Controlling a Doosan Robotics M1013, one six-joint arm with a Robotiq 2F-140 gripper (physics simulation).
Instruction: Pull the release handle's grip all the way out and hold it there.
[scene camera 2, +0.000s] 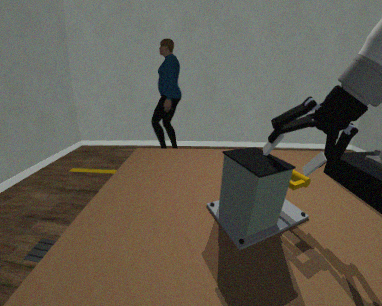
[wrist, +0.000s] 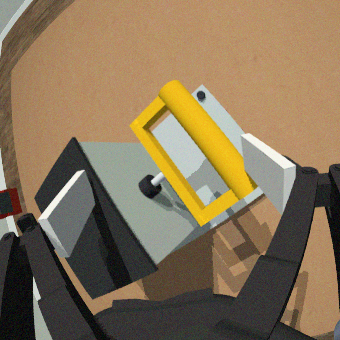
Path:
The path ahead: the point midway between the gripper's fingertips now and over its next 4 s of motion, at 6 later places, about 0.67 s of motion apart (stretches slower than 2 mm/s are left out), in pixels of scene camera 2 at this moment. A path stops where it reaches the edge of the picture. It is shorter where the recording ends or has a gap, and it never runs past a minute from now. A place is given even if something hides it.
My gripper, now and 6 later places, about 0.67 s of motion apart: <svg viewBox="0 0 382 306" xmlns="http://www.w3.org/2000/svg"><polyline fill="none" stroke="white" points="285,162 289,159 285,174 293,170 290,176 292,178 305,178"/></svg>

